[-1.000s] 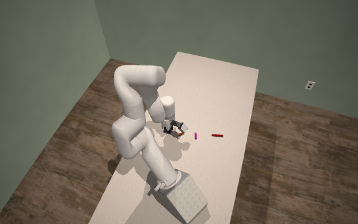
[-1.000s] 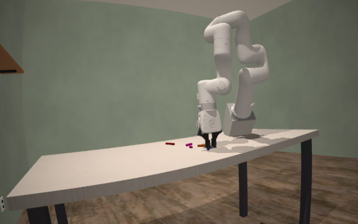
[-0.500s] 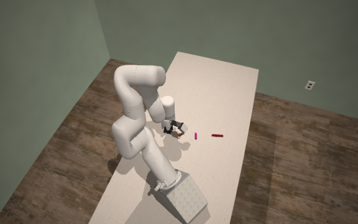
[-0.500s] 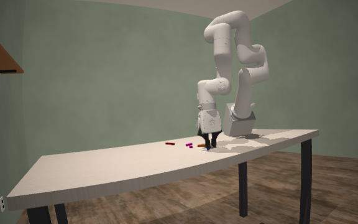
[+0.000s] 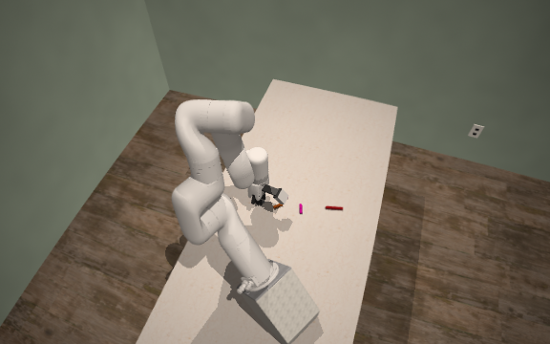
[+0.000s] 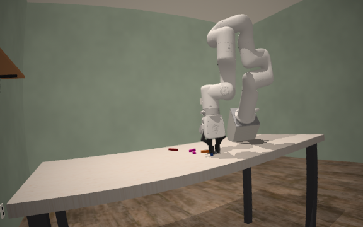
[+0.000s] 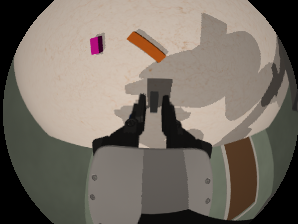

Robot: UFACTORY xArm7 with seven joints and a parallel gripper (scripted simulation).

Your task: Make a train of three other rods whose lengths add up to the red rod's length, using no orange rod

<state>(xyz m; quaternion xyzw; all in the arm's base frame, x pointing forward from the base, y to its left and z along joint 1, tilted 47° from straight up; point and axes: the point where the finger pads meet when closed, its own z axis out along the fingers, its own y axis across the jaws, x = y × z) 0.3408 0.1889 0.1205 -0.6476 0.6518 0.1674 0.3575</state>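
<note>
Now: the grey rod 20 mm below my hand. The rest, counted from my hand: blue rod 30 mm to the left, 30 mm ahead, 20 mm below; orange rod 80 mm to the right, 20 mm below, 20 mm ahead; red rod 280 mm to the right, 130 mm ahead, 20 mm below.
</note>
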